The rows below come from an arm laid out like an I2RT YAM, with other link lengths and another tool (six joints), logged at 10 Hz.
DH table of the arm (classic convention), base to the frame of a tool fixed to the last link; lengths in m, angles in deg. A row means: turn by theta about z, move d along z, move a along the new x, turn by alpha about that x. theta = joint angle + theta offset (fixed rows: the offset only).
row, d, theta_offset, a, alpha
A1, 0.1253, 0, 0.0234, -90
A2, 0, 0, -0.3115, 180
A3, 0, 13.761, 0.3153, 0
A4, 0.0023, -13.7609, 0.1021, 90
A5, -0.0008, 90, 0, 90
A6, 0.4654, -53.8, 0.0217, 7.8
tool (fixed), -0.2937, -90, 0, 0
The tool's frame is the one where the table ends.
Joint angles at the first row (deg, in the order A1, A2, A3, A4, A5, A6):
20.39 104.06 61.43 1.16 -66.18 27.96
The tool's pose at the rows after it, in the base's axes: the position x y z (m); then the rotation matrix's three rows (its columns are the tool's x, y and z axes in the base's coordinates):
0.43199, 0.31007, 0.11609; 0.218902, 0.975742, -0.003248; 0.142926, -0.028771, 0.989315; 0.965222, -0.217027, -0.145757
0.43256, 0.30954, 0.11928; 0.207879, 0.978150, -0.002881; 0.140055, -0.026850, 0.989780; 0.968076, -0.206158, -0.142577
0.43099, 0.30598, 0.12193; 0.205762, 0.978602, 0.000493; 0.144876, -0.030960, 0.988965; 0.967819, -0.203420, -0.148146
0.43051, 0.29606, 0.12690; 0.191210, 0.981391, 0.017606; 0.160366, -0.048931, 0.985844; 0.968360, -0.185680, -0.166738
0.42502, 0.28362, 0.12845; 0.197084, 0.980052, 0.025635; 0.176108, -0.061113, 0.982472; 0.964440, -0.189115, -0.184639
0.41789, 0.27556, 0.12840; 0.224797, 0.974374, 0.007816; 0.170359, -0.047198, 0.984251; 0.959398, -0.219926, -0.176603
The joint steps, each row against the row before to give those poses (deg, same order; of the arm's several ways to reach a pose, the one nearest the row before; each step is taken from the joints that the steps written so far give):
-0.17 0.27 0.18 -0.90 0.26 -0.98
-0.09 -0.35 0.00 0.00 -0.08 -0.35
-0.27 -0.79 -0.09 -1.39 0.17 -0.79
-0.79 -1.67 -0.08 -3.08 0.97 -2.28
-1.05 -1.67 -0.44 -3.95 0.26 -2.37
-1.05 -0.36 0.08 -3.43 -1.92 -1.58

